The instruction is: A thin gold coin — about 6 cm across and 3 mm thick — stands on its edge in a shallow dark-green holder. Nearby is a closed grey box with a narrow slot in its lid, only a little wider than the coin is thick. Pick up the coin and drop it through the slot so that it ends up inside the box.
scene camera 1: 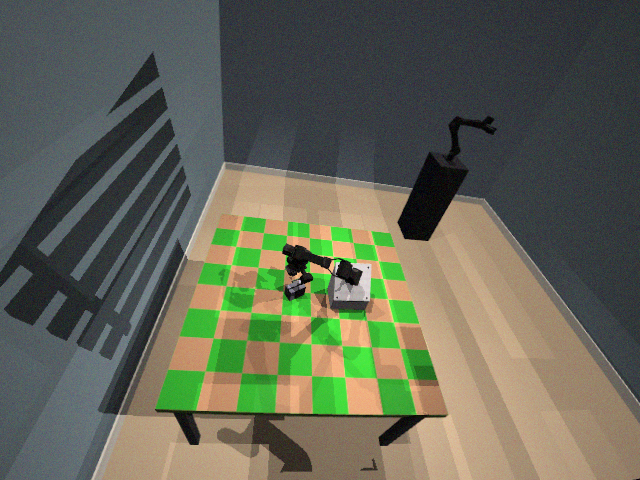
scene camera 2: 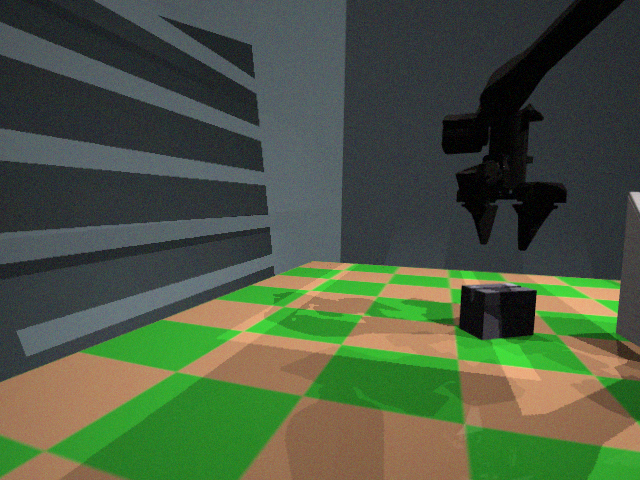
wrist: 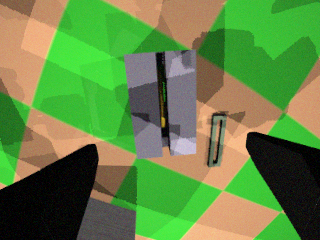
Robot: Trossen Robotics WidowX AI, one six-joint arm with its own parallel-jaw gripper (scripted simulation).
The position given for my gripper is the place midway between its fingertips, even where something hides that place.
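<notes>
I see that my gripper (scene camera 2: 501, 247) is open and holds nothing, and the wrist view also shows me the gripper (wrist: 173, 145).
</notes>
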